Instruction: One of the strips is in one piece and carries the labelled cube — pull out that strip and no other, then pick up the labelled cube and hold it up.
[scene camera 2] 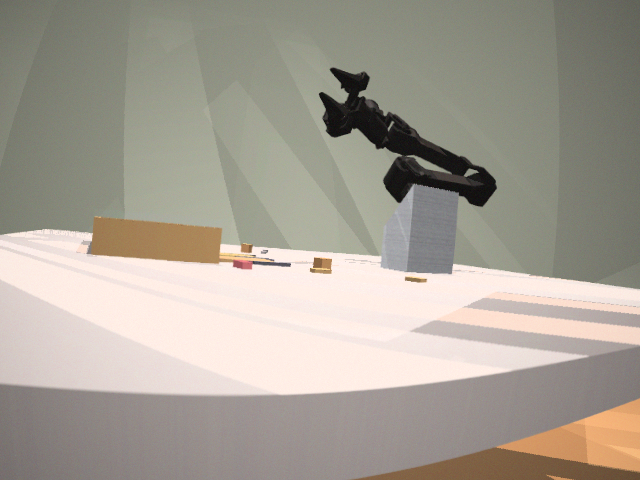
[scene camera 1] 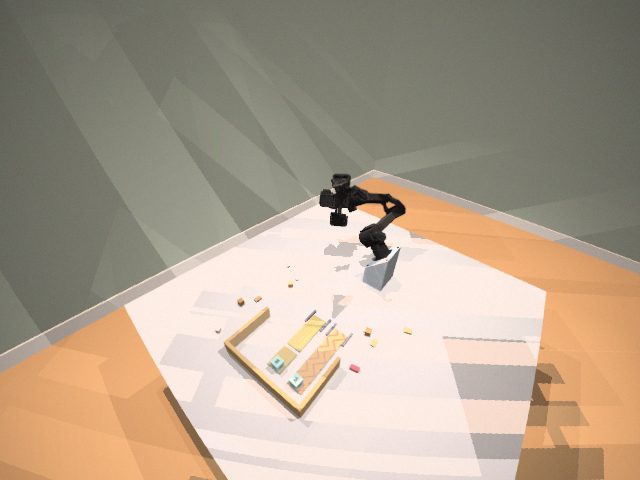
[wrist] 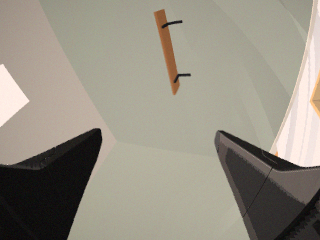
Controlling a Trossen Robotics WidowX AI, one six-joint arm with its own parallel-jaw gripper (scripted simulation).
Labels:
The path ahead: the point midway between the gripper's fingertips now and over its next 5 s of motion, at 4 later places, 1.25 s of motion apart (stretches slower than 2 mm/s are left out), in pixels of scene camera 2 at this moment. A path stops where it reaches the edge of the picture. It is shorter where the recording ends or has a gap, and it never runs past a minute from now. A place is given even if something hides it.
The gripper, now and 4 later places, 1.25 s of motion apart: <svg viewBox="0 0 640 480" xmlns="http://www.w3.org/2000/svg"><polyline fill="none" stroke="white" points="325,80 271,150 258,211 253,247 254,259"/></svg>

